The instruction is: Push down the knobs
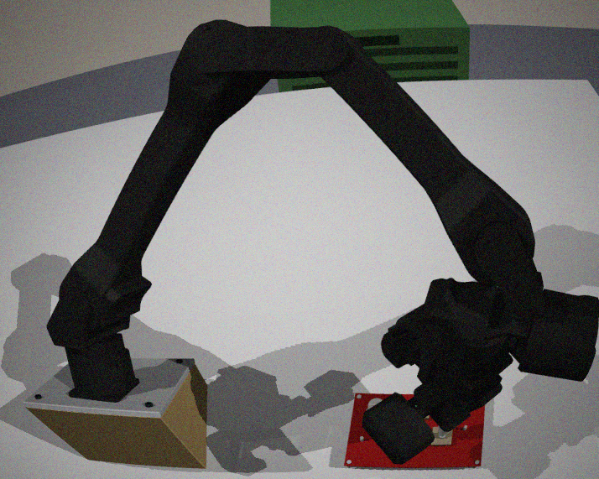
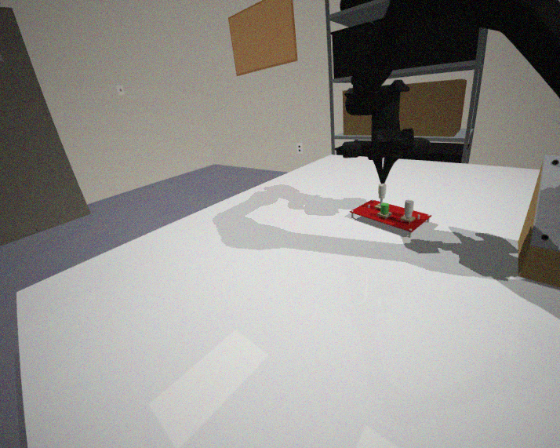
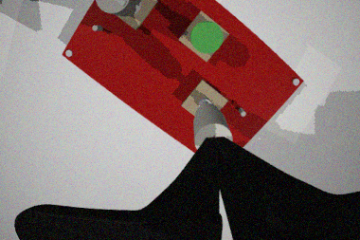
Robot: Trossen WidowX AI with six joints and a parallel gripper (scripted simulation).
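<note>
My gripper tip is 2 cm above the white knob.
</note>
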